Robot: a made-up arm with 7 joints. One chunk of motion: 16 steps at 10 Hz.
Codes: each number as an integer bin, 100 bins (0 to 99) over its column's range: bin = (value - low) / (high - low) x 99, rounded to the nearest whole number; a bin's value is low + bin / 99 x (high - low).
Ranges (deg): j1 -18..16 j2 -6..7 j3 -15..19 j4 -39..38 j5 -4..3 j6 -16..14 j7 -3..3
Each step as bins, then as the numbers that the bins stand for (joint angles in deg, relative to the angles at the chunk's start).
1 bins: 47 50 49 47 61 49 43
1 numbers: -1.86 0.57 1.83 -2.44 0.31 -1.15 -0.39
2 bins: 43 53 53 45 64 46 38
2 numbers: -3.23 0.96 3.20 -4.00 0.53 -2.06 -0.70
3 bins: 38 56 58 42 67 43 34
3 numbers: -4.95 1.35 4.92 -6.33 0.74 -2.97 -0.94
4 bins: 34 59 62 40 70 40 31
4 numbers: -6.32 1.75 6.29 -7.89 0.95 -3.88 -1.12
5 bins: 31 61 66 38 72 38 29
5 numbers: -7.35 2.01 7.67 -9.44 1.09 -4.48 -1.24
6 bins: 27 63 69 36 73 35 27
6 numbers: -8.73 2.27 8.70 -11.00 1.16 -5.39 -1.36
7 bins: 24 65 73 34 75 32 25
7 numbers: -9.76 2.54 10.07 -12.56 1.30 -6.30 -1.48
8 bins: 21 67 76 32 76 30 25
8 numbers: -10.79 2.80 11.10 -14.11 1.37 -6.91 -1.48
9 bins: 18 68 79 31 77 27 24
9 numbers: -11.82 2.93 12.13 -14.89 1.44 -7.82 -1.55
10 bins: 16 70 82 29 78 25 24
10 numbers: -12.51 3.19 13.16 -16.44 1.52 -8.42 -1.55
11 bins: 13 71 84 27 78 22 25
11 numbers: -13.54 3.32 13.85 -18.00 1.52 -9.33 -1.48
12 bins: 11 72 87 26 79 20 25
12 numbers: -14.22 3.45 14.88 -18.78 1.59 -9.94 -1.48
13 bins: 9 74 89 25 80 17 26
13 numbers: -14.91 3.72 15.57 -19.56 1.66 -10.85 -1.42
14 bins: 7 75 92 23 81 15 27
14 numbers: -15.60 3.85 16.60 -21.11 1.73 -11.45 -1.36
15 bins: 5 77 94 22 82 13 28
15 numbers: -16.28 4.11 17.28 -21.89 1.80 -12.06 -1.30
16 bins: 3 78 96 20 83 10 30
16 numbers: -16.97 4.24 17.97 -23.44 1.87 -12.97 -1.18
